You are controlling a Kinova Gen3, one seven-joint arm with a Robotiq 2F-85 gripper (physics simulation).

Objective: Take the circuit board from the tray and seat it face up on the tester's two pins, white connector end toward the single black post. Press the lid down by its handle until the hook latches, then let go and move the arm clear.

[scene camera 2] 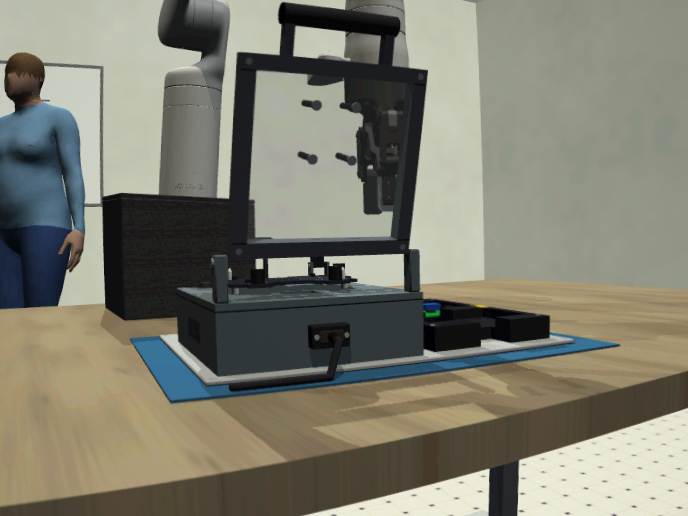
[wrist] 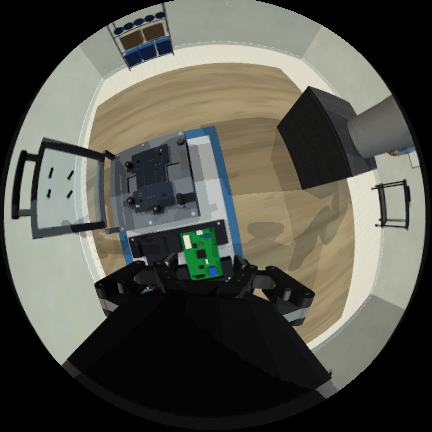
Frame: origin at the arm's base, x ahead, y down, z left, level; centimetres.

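Seen in the pictures: gripper, between the fingertips: (scene camera 2: 380,213) (wrist: 205,261); arm's base, origin of its link: (scene camera 2: 187,198) (wrist: 358,138).
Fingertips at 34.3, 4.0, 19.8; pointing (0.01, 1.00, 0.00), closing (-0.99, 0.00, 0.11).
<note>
Pixels of each thing's top centre, then the offset from my fingertips to it, as dx, dy, dz. "spot": a spot on its surface instead. Level surfaces: height alone.
- green circuit board, centre of its top: (wrist: 201,256) +1.4, +10.6, +2.7
- dark plate, centre of its top: (scene camera 2: 289,265) (wrist: 143,178) +10.1, +5.2, -12.7
- white board, a spot on its surface: (scene camera 2: 191,361) spot: +14.7, +12.8, -22.3
- blue mat, height of its surface: dy +13.2
- black cable, a spot on its surface: (scene camera 2: 277,382) spot: +24.7, +12.8, -16.8
The green circuit board (wrist: 201,254) lies face up in the black tray (scene camera 2: 452,336) (wrist: 222,236). Its white connectors are at the end nearer the tester, its blue part at the end nearer my gripper. My gripper (scene camera 2: 381,197) (wrist: 205,261) is open and empty, raised above the board with its fingers on either side of it in the wrist view. The grey tester (scene camera 2: 266,338) (wrist: 170,218) carries a dark plate (wrist: 152,175) with black posts; its pins are hard to make out from above. The clear lid (scene camera 2: 333,65) (wrist: 75,147) stands open, its black handle (scene camera 2: 338,19) (wrist: 19,185) at the far edge.
Tester and tray stand on a white board (scene camera 2: 191,361) over a blue mat (scene camera 2: 152,361) (wrist: 226,172). A black cable (scene camera 2: 277,382) leaves the tester. A dark block (scene camera 2: 166,255) (wrist: 315,140) bears the arm's base. A person (scene camera 2: 36,161) stands beyond the table.
</note>
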